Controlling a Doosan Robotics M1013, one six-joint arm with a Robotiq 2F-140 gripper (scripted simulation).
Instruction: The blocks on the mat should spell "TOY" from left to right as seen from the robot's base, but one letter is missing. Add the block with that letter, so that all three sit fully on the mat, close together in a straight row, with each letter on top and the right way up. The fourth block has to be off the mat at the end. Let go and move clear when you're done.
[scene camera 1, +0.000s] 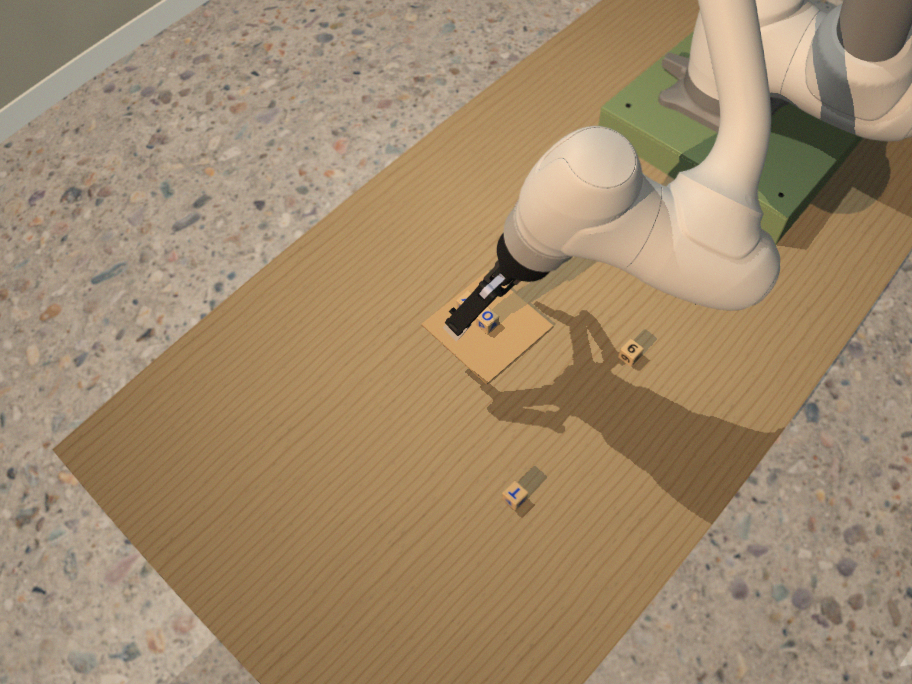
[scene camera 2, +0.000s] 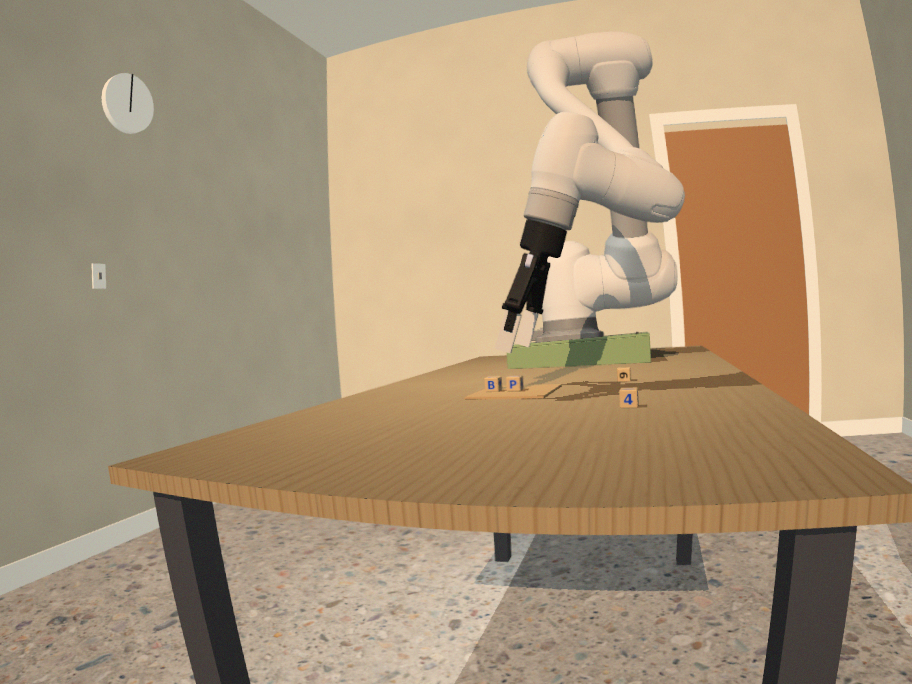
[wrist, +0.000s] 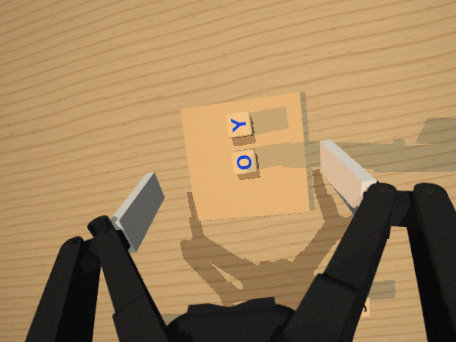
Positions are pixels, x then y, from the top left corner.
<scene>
my gripper: scene camera 1; scene camera 2; wrist 236, 171
mat: scene camera 1; scene camera 2 530, 391; wrist
same spot on my gripper: (scene camera 1: 457, 324) = (scene camera 2: 516, 297)
same spot on mat: (wrist: 279, 186) = (scene camera 1: 521, 324)
</scene>
